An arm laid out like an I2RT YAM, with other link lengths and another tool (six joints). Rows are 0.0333 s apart.
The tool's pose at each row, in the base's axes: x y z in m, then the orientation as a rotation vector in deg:
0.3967 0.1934 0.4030 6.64 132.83 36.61
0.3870 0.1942 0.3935 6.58 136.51 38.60
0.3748 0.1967 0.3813 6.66 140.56 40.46
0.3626 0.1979 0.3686 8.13 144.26 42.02
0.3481 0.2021 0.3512 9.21 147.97 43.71
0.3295 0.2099 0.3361 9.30 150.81 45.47
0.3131 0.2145 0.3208 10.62 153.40 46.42
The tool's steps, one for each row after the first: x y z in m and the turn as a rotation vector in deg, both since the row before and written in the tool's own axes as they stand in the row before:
0.0133 -0.0029 -0.0003 -0.54 3.93 1.16
0.0171 -0.0028 0.0016 -0.31 4.23 1.28
0.0168 -0.0046 0.0026 0.12 3.62 2.09
0.0213 -0.0050 0.0073 -0.03 3.74 1.83
0.0242 -0.0014 0.0069 -0.44 3.10 0.99
0.0211 -0.0046 0.0076 0.21 2.47 1.60

